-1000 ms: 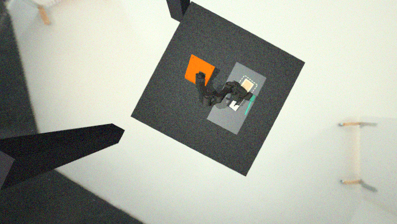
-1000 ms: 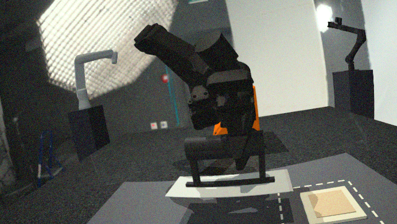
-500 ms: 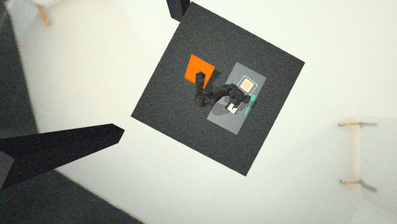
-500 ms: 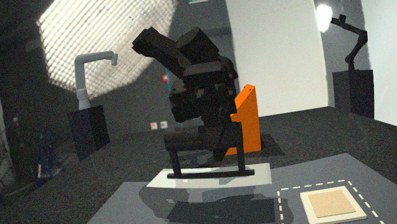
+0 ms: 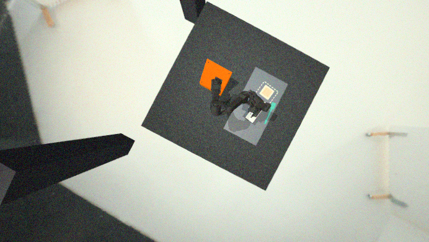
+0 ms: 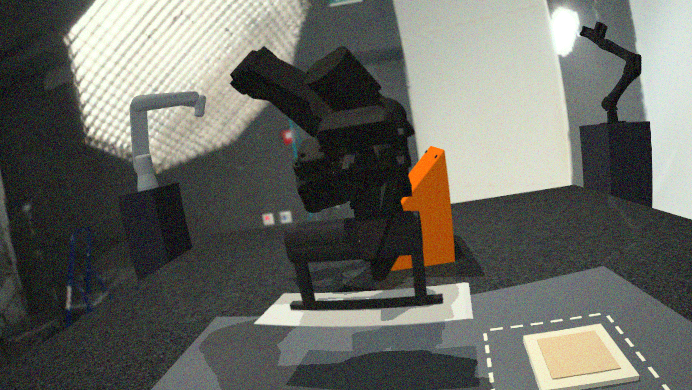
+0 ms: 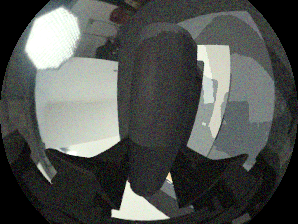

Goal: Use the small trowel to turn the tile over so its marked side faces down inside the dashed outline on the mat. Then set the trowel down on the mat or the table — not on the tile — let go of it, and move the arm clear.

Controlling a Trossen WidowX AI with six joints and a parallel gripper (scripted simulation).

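Now: the teal trowel 13 cm below my gripper tip, 11 cm ahead of it and 6 cm to the left of it. The rest, counted from my gripper tip: grey mat (15 cm below, 4 cm to the left, 2 cm behind); then tile (20 cm to the left, 13 cm below).
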